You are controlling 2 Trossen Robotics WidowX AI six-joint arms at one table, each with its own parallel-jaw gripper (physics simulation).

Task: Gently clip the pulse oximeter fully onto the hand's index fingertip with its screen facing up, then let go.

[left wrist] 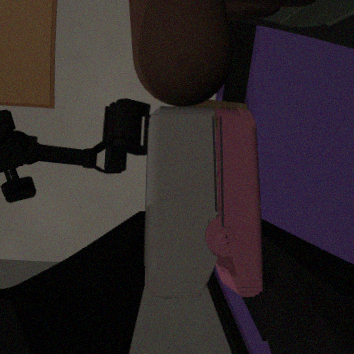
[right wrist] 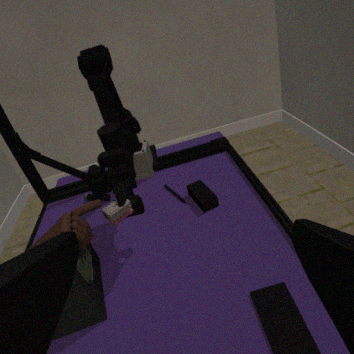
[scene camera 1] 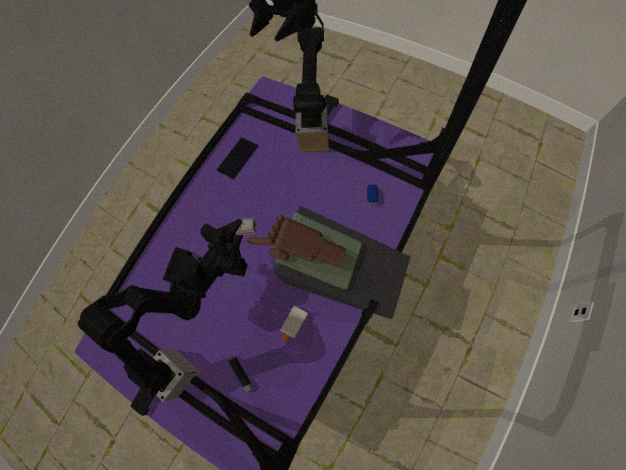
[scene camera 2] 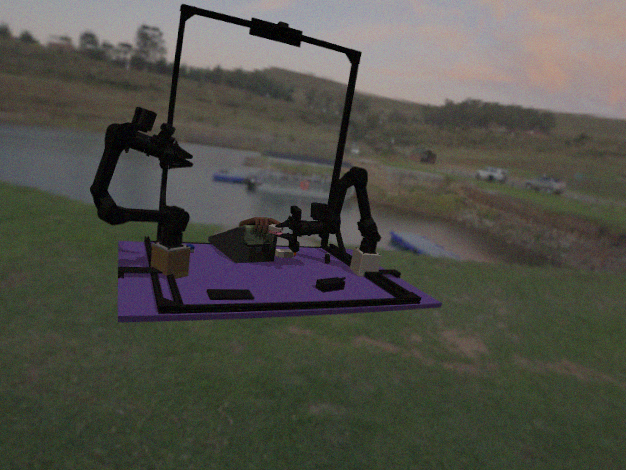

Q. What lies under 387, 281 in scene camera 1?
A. A dark plate.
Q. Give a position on a dark plate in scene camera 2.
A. At 231, 243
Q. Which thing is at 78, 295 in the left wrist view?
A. My left gripper.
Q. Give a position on a dark plate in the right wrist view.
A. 84, 306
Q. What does my right gripper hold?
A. Nothing.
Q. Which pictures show my left gripper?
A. The left wrist view, the right wrist view, scene camera 1 and scene camera 2: all of them.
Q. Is my right gripper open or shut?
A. Open.
